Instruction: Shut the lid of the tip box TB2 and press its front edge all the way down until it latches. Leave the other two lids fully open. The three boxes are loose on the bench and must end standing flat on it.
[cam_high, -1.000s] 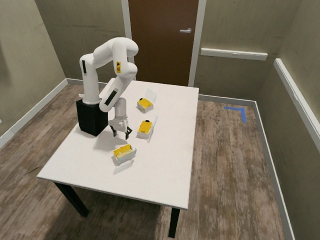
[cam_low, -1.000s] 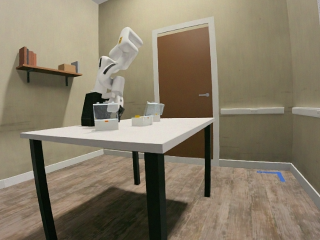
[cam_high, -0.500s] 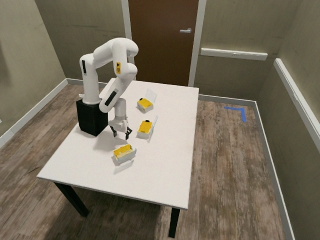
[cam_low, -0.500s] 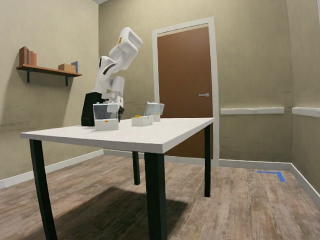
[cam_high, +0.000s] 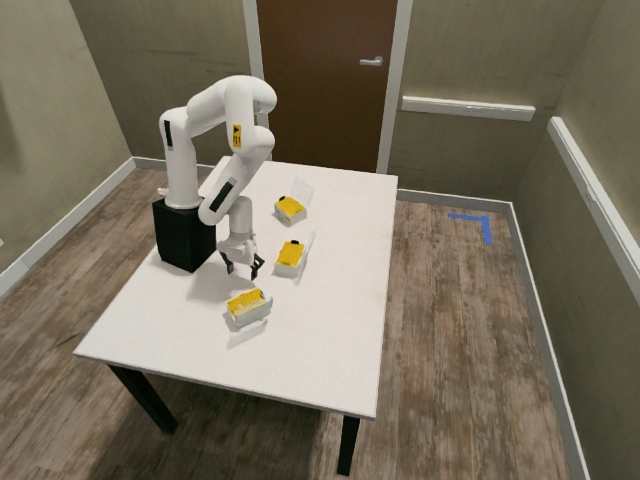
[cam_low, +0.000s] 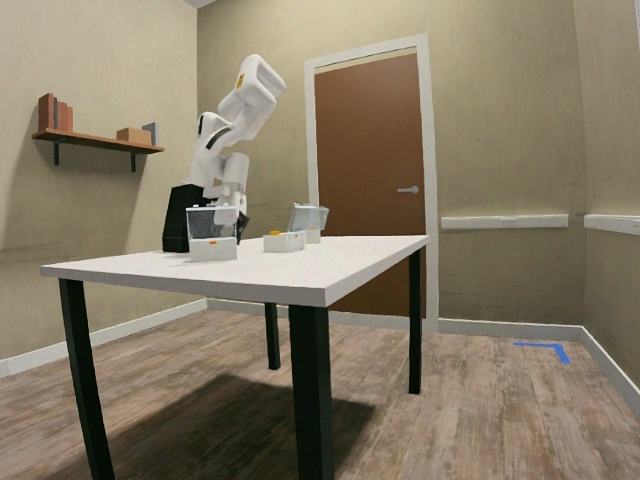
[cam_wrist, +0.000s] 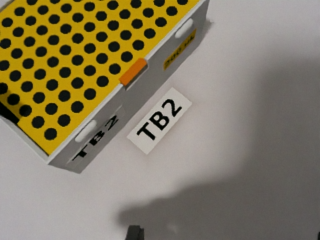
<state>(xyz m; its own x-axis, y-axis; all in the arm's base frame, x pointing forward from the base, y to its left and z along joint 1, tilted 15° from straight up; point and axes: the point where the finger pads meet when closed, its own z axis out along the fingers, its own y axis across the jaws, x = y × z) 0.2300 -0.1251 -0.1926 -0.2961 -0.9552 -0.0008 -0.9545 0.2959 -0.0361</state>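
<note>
Right now the tip box lid is 80 mm ahead of my hand, 190 mm to the right of it and 60 mm above it.
</note>
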